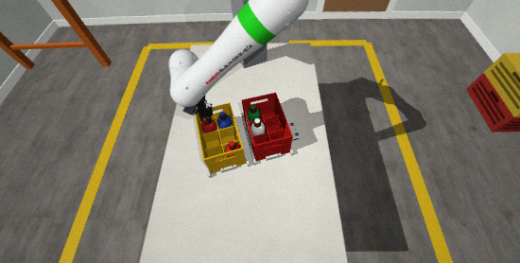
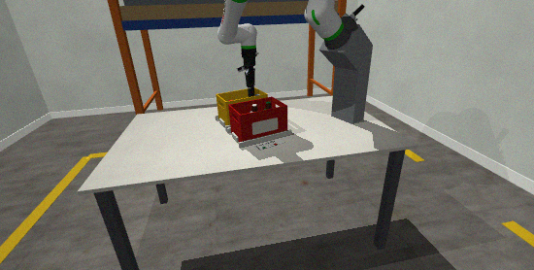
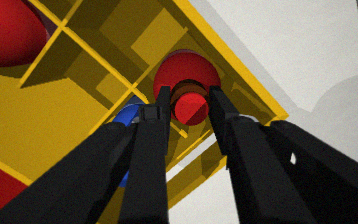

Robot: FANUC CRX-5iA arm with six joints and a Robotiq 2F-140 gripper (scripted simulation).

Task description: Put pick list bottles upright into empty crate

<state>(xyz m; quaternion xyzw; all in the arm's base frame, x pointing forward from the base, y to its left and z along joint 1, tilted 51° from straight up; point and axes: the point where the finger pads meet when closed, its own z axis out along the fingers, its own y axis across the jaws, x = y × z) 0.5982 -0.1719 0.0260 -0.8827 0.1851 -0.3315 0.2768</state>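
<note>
Right now my hand is 80 mm above the red-labelled bottle. Round my hand: green-label bottle 130 mm behind, 210 mm to the left, 80 mm below; then blue-labelled bottle 50 mm behind, 70 mm to the left, 80 mm below; then yellow crate 50 mm ahead, 80 mm to the left, 90 mm below.
</note>
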